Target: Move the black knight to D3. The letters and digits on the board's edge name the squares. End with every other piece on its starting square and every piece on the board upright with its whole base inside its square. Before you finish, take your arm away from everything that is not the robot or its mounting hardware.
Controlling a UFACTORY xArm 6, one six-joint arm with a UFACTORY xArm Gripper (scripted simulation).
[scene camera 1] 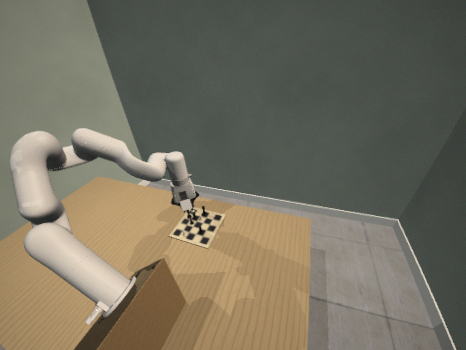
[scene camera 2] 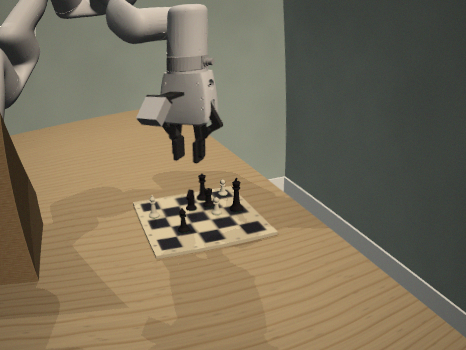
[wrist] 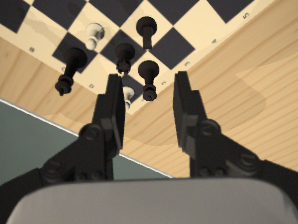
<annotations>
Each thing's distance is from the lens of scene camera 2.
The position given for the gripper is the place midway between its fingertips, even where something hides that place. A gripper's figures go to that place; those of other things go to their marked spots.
gripper (scene camera 2: 188,159): 78 cm
chessboard (scene camera 2: 207,231): 74 cm
</annotations>
